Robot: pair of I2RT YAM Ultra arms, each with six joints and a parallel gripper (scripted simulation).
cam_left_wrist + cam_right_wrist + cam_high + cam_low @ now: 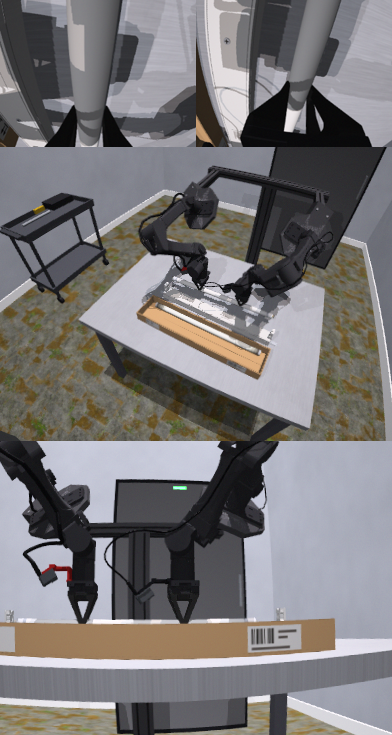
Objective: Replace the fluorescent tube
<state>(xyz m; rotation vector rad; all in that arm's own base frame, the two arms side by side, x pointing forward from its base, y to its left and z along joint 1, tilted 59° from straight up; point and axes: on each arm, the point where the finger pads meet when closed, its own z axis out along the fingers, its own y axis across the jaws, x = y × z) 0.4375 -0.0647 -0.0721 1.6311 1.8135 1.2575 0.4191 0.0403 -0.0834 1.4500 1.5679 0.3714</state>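
My left gripper is now 12 cm to the left of the LED tube and 1 cm above it. Also, from my left hand: light fixture (10 cm ahead, 10 cm to the right, 1 cm below); then carton (25 cm ahead, 11 cm to the right, 4 cm below); then old fluorescent tube (20 cm ahead, 11 cm to the right, 5 cm below).
My right gripper is now 12 cm to the right of the LED tube and 1 cm above it. From my right hand the other things lie so: light fixture (14 cm to the left, 10 cm ahead, 1 cm below); carton (25 cm ahead, 13 cm to the left, 4 cm below); old fluorescent tube (20 cm ahead, 13 cm to the left, 4 cm below).
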